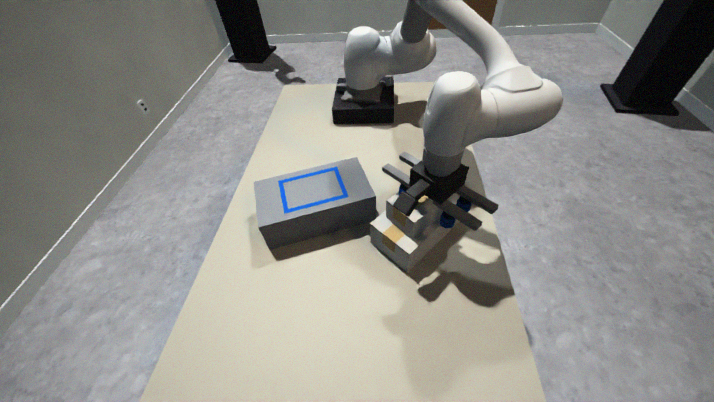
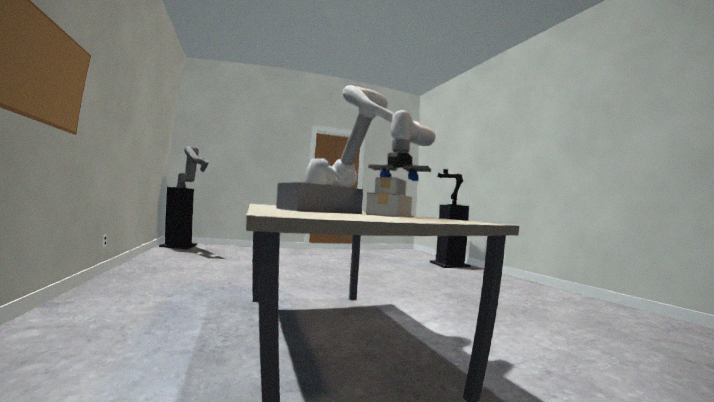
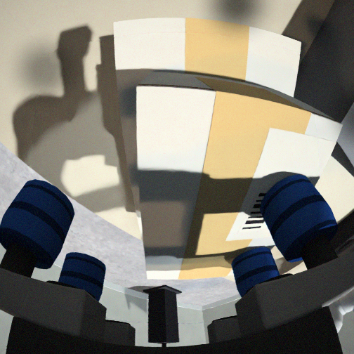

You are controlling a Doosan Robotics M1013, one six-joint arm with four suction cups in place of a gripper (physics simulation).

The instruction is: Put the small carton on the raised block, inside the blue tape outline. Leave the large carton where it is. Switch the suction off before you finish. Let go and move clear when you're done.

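Frame: origin at the arm's base, x right, y back, z down, level; millimetres.
Seen in the pictures: hand, tool point: (image 2: 399,179); arm's base, link origin: (image 1: 363,92).
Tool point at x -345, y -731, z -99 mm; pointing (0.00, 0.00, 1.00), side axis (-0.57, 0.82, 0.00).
Note:
Offsets run from my tool point to a thing's top centre. "spot": to the spot under its first point.
The small carton @[dx +36, dy +13, dz +2 mm] (image 1: 399,216) (image 2: 392,186) (image 3: 172,130), white with tan tape and a barcode label, sits on top of the large carton @[dx +22, dy +37, dz +77 mm] (image 1: 392,237) (image 2: 395,205) (image 3: 150,47). The grey raised block @[dx +373, dy +47, dz +58 mm] (image 1: 320,227) (image 2: 320,198) stands beside them, with the blue tape outline @[spot: dx +344, dy -13, dz +58 mm] (image 1: 315,203) bare on its top. My gripper (image 1: 433,205) (image 2: 399,175) (image 3: 168,247), with blue suction cups, hangs very low over the small carton, shifted to one side, with some cups beyond its edge. It appears open and not holding; the arm partly hides the carton's top, so contact is unclear.
The cartons and block stand on a pale table (image 1: 310,320) (image 2: 380,225), close together. My arm's black base (image 1: 363,111) is at the far end of the table. Black pedestals (image 2: 180,217) (image 2: 452,250) with other arms stand on the floor beyond.

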